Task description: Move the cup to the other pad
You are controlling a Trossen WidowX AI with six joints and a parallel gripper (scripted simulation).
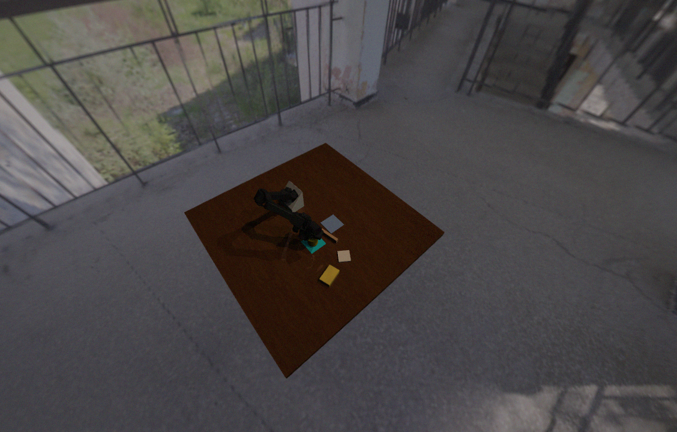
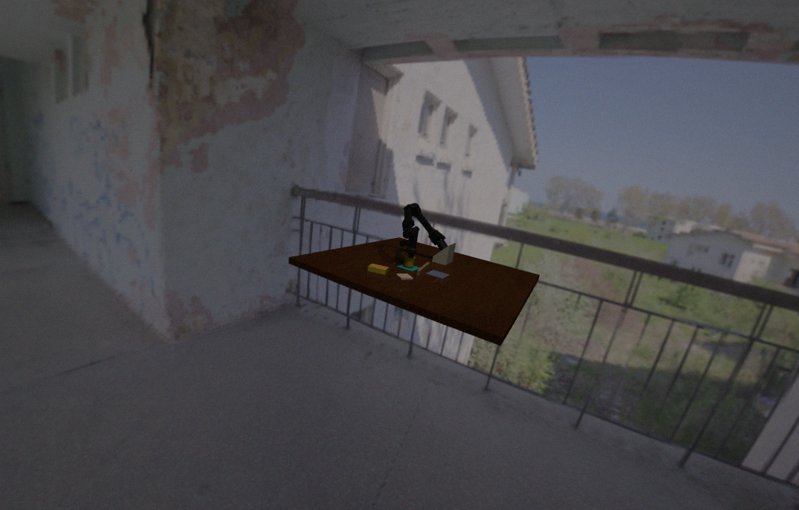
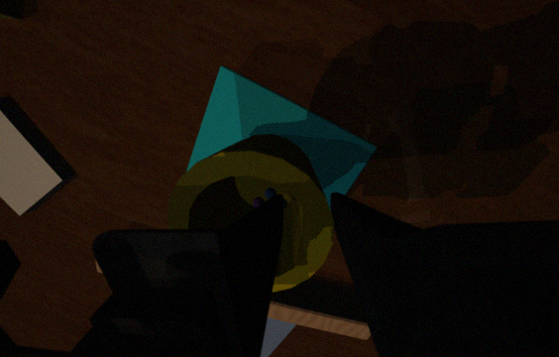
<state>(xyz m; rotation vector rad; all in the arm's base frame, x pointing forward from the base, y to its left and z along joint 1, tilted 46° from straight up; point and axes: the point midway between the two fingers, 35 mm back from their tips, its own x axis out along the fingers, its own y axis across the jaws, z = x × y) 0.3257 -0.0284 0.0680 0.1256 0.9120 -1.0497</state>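
Right now the yellow cup is 2 cm ahead of my gripper tip, 1 cm to the left of it and 1 cm below it. From my gripper tip the other things lie so: wooden bar (1 cm behind, 11 cm to the left, 3 cm below); teal pad (2 cm ahead, 2 cm to the left, 5 cm below).
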